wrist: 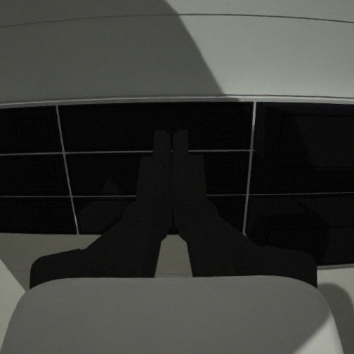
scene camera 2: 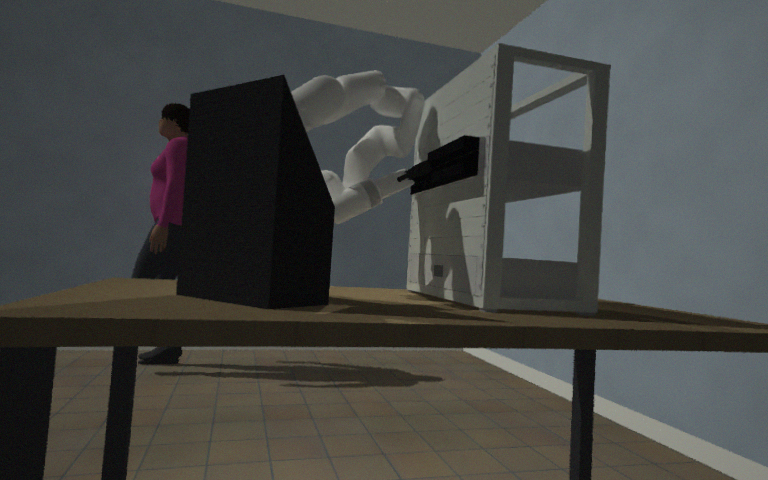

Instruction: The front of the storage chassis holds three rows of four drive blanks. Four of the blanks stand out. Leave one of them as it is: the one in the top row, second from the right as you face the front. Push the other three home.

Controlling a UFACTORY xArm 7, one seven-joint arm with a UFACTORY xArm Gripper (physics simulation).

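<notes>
The pale storage chassis stands on the table, its dark block of drive blanks facing the robot. My gripper is shut and empty. In the wrist view its tips are in front of the top-row blank second from the left, which looks flush; contact cannot be told. To the right, the top-row blank second from the right stands out, and the bottom-row blank below it stands out too. The fingers hide parts of the middle and bottom rows. The far-right column does not show clearly.
A tall black box with a sloped side stands on the wooden table, left of the chassis in the scene view, partly hiding the arm. A person in a pink top stands behind it. Arm shadows fall on the chassis front.
</notes>
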